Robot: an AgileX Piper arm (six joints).
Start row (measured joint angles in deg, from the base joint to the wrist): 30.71 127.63 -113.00 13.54 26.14 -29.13
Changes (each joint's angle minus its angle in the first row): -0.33 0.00 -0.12 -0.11 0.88 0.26; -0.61 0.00 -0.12 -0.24 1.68 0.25; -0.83 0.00 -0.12 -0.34 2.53 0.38; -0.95 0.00 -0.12 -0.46 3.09 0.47; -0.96 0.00 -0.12 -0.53 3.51 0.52; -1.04 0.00 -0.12 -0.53 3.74 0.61; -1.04 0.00 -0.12 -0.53 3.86 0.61; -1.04 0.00 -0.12 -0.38 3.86 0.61; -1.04 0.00 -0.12 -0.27 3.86 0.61; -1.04 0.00 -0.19 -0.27 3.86 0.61; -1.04 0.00 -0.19 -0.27 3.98 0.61; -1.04 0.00 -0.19 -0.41 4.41 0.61; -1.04 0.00 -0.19 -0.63 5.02 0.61; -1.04 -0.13 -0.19 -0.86 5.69 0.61; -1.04 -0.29 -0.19 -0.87 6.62 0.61; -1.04 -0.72 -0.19 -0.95 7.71 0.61; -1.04 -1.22 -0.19 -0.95 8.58 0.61; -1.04 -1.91 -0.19 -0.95 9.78 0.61; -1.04 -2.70 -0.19 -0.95 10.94 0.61
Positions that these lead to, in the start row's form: 30.38 127.63 -113.12 13.43 27.02 -28.87; 30.10 127.63 -113.12 13.30 27.82 -28.88; 29.88 127.63 -113.12 13.20 28.67 -28.75; 29.76 127.63 -113.12 13.08 29.23 -28.66; 29.75 127.63 -113.12 13.01 29.65 -28.61; 29.67 127.63 -113.12 13.01 29.88 -28.52; 29.67 127.63 -113.12 13.01 30.00 -28.52; 29.67 127.63 -113.12 13.16 30.00 -28.52; 29.67 127.63 -113.12 13.27 30.00 -28.52; 29.67 127.63 -113.19 13.27 30.00 -28.52; 29.67 127.63 -113.19 13.27 30.12 -28.52; 29.67 127.63 -113.19 13.13 30.55 -28.52; 29.67 127.63 -113.19 12.91 31.16 -28.52; 29.67 127.50 -113.19 12.68 31.83 -28.52; 29.67 127.34 -113.19 12.67 32.76 -28.52; 29.67 126.91 -113.19 12.59 33.85 -28.52; 29.67 126.41 -113.19 12.59 34.72 -28.52; 29.67 125.72 -113.19 12.59 35.92 -28.52; 29.67 124.93 -113.19 12.59 37.08 -28.52
